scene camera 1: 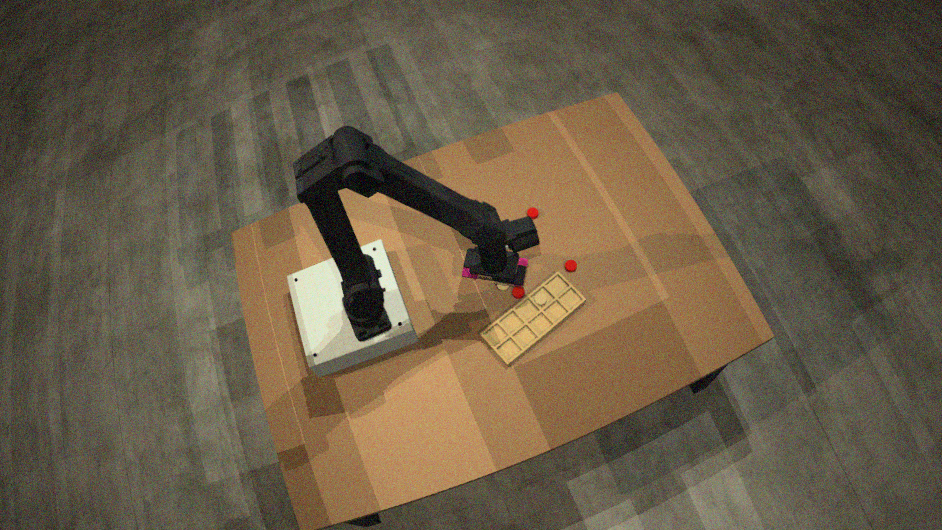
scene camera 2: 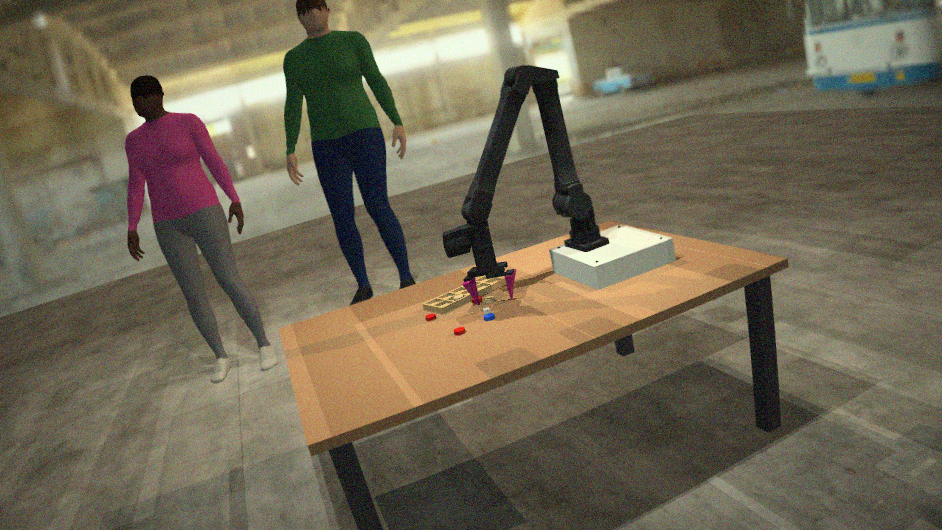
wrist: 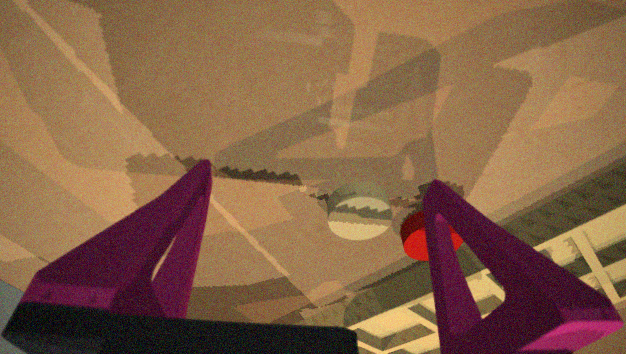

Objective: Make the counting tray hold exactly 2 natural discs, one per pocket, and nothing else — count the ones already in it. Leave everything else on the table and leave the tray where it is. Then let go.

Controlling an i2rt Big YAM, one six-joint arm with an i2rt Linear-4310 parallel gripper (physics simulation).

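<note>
The tan counting tray (scene camera 1: 546,331) (scene camera 2: 438,308) (wrist: 392,312) lies on the table, with two rows of pockets. One natural disc (scene camera 1: 540,297) sits in a pocket of the row facing the arm. Another natural disc (scene camera 1: 502,286) (wrist: 359,220) lies on the table beside the tray, partly under the gripper in scene camera 1. My gripper (scene camera 1: 495,271) (scene camera 2: 494,301) (wrist: 323,180) is open and empty, pointing down. In the wrist view the loose disc shows between the magenta fingers, nearer the right one. A red disc (scene camera 1: 518,292) (wrist: 417,245) lies between that disc and the tray, partly behind the right finger.
A second red disc (scene camera 1: 570,265) (scene camera 2: 430,317) lies off the tray's far end. A third red disc (scene camera 1: 532,212) (scene camera 2: 459,330) lies farther from the tray. A blue disc (scene camera 2: 488,317) with a small whitish thing (scene camera 2: 486,309) behind it lies near the gripper. The white base box (scene camera 2: 612,260) carries the arm.
</note>
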